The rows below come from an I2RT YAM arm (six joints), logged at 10 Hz.
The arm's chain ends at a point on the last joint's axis. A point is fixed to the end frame.
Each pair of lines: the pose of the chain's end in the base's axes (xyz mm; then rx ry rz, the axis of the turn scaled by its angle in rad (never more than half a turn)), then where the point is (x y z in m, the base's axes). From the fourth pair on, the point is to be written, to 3 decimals.
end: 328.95, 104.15, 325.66, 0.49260, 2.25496, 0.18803
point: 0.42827 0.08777 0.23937
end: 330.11, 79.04, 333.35, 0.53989, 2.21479, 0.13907
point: 0.43027 0.05509 0.24986
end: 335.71, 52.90, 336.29, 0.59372, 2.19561, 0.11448
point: 0.43490 0.02404 0.25319
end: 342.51, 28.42, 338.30, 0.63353, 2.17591, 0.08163
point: 0.441 -0.006 0.256
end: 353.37, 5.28, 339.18, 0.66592, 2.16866, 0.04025
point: 0.450 -0.034 0.257
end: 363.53, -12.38, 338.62, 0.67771, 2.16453, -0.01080
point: 0.458 -0.057 0.257
